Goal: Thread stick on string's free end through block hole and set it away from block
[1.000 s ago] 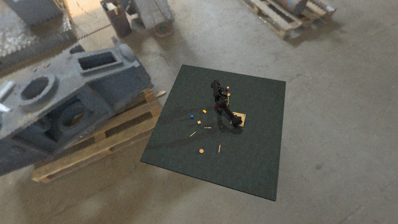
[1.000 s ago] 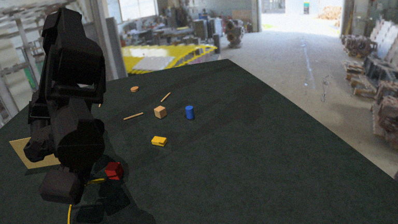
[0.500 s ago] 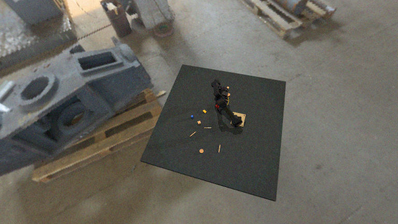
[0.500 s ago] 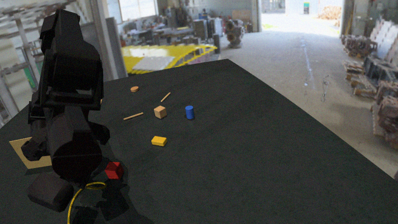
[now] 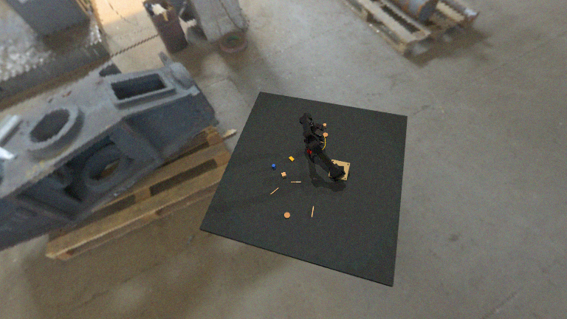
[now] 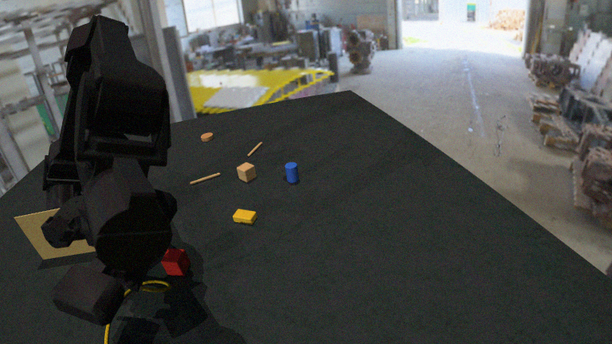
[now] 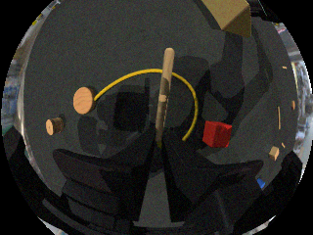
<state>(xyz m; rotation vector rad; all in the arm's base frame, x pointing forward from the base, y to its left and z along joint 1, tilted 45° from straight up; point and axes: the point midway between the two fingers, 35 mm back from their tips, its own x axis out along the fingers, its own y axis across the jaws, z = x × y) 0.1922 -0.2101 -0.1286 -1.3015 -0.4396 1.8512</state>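
Right now the red block is 80 mm to the left of my gripper tip, 40 mm below it and 40 mm ahead of it. Round my gripper tip: thin wooden stick: 10 mm to the left, 10 mm behind, 10 mm above; round wooden button: 90 mm to the right, 60 mm behind, 50 mm below; yellow block: 180 mm ahead, 150 mm to the left, 50 mm below.
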